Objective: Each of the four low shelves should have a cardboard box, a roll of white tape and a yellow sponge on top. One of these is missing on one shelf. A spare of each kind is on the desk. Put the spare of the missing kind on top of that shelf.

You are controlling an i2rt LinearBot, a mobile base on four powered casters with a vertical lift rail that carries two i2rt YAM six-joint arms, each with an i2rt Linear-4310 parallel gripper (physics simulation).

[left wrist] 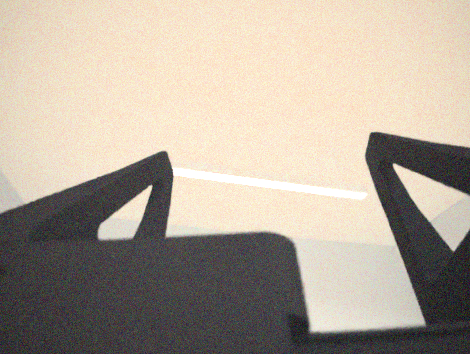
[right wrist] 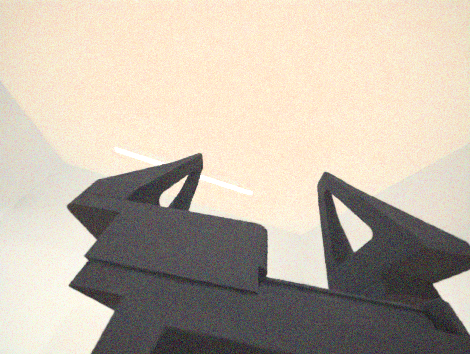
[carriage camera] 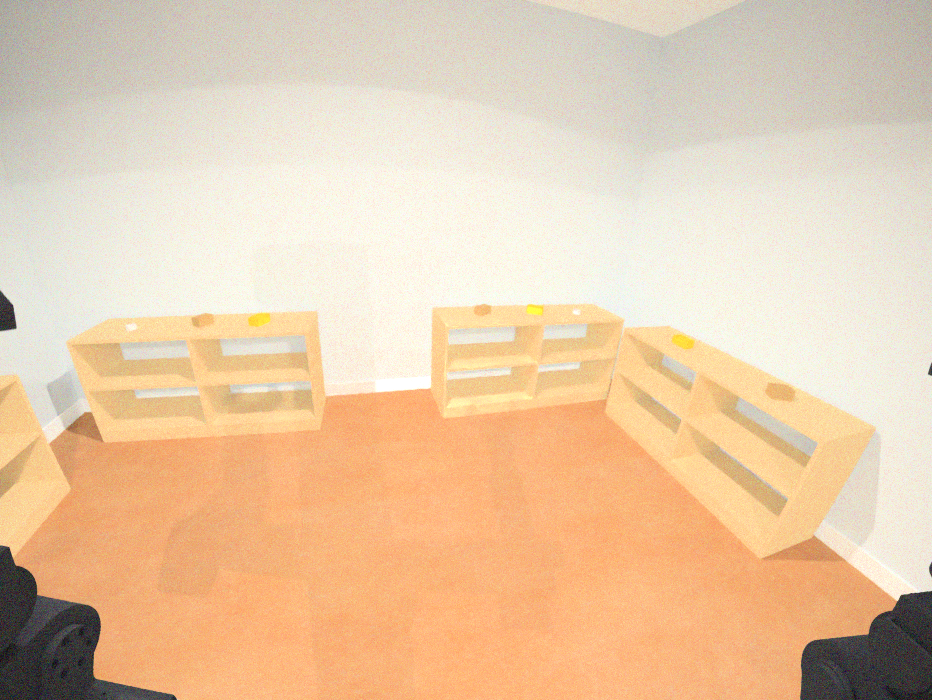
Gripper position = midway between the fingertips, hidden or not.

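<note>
The left wrist view gives me my left gripper (left wrist: pixel 266 153), while in the right wrist view I see my right gripper (right wrist: pixel 260 168).
</note>
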